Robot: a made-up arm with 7 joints.
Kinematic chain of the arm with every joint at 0, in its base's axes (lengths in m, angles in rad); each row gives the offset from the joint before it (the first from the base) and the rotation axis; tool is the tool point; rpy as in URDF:
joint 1: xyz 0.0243 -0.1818 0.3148 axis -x
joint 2: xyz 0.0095 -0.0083 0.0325 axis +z
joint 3: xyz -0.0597 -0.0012 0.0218 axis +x
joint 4: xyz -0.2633 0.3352 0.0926 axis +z
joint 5: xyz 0.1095 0.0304 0 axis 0.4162 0.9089 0.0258
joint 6: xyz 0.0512 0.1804 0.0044 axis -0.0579 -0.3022 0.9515
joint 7: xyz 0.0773 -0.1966 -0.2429 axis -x
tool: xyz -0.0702 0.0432 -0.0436 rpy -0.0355 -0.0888 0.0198
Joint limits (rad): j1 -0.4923..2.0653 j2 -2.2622..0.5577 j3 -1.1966..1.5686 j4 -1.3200..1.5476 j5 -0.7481..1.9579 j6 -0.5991..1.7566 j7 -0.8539..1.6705
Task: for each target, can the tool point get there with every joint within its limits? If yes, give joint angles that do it. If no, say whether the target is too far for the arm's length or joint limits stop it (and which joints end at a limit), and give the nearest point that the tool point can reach.
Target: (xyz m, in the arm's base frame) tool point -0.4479 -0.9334 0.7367
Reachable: no: joint limits stop it (at a limit: joint 1, joint 2, joint 3, joint 6) | nearest point -0.4434 -0.8919 0.7081 | short by 0.051 m
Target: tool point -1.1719 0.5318 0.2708
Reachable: no: too far | nearest point -0.8880 0.3887 0.2796 | short by 0.318 m
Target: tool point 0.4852 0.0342 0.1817
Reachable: yes | joints -0.2191 -1.8829 -0.1659 -0.5494 0.5585 -0.1909 1.1979
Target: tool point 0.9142 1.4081 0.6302
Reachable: no: too far | nearest point 0.5594 0.7745 0.5045 | short by 0.737 m
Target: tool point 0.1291 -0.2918 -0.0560
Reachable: yes | joints 1.6396 -0.8744 0.1821 -0.2654 -0.1304 -0.3447 1.4648
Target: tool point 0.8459 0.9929 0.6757
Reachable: no: too far | nearest point 0.6405 0.7027 0.5865 | short by 0.367 m
